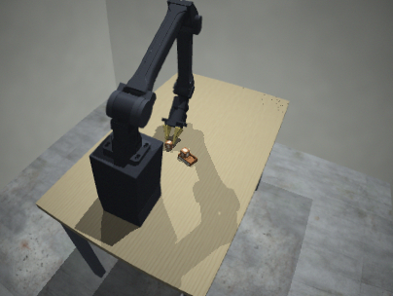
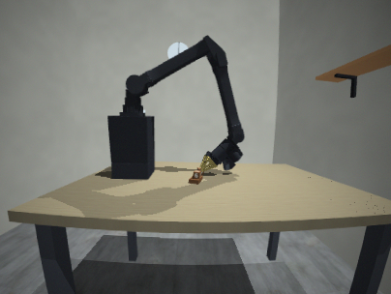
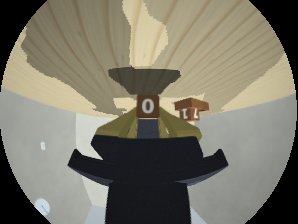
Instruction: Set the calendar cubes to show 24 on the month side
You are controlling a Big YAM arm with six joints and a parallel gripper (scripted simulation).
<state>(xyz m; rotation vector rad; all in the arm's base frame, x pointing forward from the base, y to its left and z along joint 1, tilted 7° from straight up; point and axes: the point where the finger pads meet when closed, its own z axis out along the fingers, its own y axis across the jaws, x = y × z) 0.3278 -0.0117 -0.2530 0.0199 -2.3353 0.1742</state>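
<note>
Now: hand 1 cm past the brown digit cube and 1 cm above it. From my hand the other things lie so: brown tray 10 cm to the right, 4 cm behind, 2 cm below.
</note>
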